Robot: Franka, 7 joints.
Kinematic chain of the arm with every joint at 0, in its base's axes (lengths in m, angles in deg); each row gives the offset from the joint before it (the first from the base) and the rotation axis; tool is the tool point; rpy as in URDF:
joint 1: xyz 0 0 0.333 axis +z
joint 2: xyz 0 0 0 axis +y
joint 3: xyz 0 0 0.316 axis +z
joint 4: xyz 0.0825 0 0 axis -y
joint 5: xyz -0.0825 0 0.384 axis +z
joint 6: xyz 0 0 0 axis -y
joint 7: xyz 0.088 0 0 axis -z
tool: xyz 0 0 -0.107 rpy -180 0 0
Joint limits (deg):
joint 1: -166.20..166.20
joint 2: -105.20..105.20
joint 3: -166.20..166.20
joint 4: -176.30..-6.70
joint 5: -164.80..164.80
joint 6: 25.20..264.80
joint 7: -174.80..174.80
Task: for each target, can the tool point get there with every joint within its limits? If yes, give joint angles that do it. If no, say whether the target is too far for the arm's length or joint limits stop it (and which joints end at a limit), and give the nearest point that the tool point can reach.
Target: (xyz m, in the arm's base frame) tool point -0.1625 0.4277 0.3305
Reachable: yes | joints 85.34 -7.49 23.95 -142.69 46.95 132.80 35.42
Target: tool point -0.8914 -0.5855 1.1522
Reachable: no: too far | nearest point -0.5687 -0.3735 0.8556 | short by 0.487 m
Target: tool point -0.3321 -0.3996 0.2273
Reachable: yes | joints -96.82 32.09 -29.18 -139.71 16.59 220.32 148.11
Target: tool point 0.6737 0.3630 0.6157
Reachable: yes | joints 24.81 48.99 30.04 -35.34 -101.08 90.94 29.53
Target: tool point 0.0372 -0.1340 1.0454
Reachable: yes | joints 114.74 -34.35 1.30 -22.95 6.58 58.24 -145.87
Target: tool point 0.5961 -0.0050 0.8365
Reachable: yes | joints 69.50 16.58 -86.63 -75.94 135.25 129.40 119.85
